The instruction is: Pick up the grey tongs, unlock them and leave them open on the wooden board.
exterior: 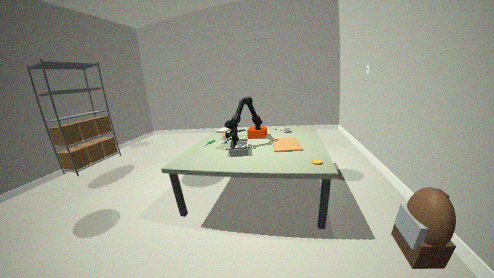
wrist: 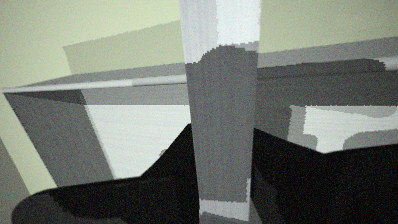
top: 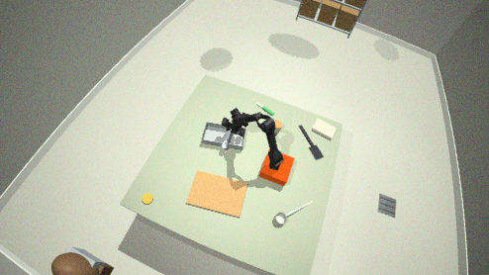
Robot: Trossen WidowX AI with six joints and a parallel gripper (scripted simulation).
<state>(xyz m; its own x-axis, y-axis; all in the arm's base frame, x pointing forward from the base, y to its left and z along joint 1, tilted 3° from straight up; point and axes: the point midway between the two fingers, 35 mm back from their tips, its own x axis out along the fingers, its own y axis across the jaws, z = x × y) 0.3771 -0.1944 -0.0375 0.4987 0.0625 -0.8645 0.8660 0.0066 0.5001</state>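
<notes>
The roasting tin lies 5 cm to the left of my gripper tip, 1 cm below it and 1 cm ahead of it. Round my gripper tip: black spatula (65 cm behind, 12 cm to the right, 3 cm below); then jar (35 cm behind, 16 cm to the right); then wooden board (47 cm to the left, 8 cm behind, 3 cm below).
</notes>
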